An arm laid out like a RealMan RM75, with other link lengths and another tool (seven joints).
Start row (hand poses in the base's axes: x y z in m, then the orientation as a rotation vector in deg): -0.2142, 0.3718, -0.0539, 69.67, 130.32, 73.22
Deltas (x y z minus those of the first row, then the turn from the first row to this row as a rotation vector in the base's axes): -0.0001, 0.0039, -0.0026, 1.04, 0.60, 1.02; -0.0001, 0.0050, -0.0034, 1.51, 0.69, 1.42; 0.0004, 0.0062, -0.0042, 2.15, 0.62, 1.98; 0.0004, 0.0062, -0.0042, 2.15, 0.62, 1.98; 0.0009, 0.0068, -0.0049, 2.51, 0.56, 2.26; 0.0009, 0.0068, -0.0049, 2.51, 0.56, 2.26; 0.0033, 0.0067, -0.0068, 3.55, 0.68, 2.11; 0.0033, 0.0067, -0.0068, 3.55, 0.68, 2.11; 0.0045, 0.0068, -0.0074, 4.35, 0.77, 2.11; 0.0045, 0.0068, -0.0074, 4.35, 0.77, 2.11; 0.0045, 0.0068, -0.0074, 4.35, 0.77, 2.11; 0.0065, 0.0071, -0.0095, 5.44, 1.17, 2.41; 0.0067, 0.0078, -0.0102, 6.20, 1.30, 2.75; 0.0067, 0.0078, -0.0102, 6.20, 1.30, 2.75; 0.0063, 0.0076, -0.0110, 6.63, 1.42, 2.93; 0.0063, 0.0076, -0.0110, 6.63, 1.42, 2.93; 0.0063, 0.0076, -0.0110, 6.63, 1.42, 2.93; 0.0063, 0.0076, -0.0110, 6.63, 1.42, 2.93; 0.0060, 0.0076, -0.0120, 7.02, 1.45, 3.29; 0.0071, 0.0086, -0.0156, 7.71, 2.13, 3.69
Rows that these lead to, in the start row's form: -0.2143, 0.3757, -0.0565, 69.55, 131.26, 74.73; -0.2143, 0.3768, -0.0573, 69.39, 131.50, 75.45; -0.2138, 0.3780, -0.0581, 68.98, 131.70, 76.50; -0.2138, 0.3780, -0.0581, 68.98, 131.70, 76.50; -0.2133, 0.3786, -0.0588, 68.76, 131.77, 77.08; -0.2133, 0.3786, -0.0588, 68.76, 131.77, 77.08; -0.2109, 0.3785, -0.0607, 69.35, 131.31, 78.35; -0.2109, 0.3785, -0.0607, 69.35, 131.31, 78.35; -0.2097, 0.3786, -0.0613, 69.69, 131.04, 79.36; -0.2097, 0.3786, -0.0613, 69.69, 131.04, 79.36; -0.2097, 0.3786, -0.0613, 69.69, 131.04, 79.36; -0.2077, 0.3789, -0.0634, 70.11, 131.14, 80.77; -0.2075, 0.3796, -0.0641, 70.12, 131.21, 81.84; -0.2075, 0.3796, -0.0641, 70.12, 131.21, 81.84; -0.2079, 0.3794, -0.0649, 70.18, 131.27, 82.44; -0.2079, 0.3794, -0.0649, 70.18, 131.27, 82.44; -0.2079, 0.3794, -0.0649, 70.18, 131.27, 82.44; -0.2079, 0.3794, -0.0649, 70.18, 131.27, 82.44; -0.2082, 0.3794, -0.0659, 69.97, 131.44, 83.07; -0.2071, 0.3804, -0.0695, 70.40, 131.98, 83.92
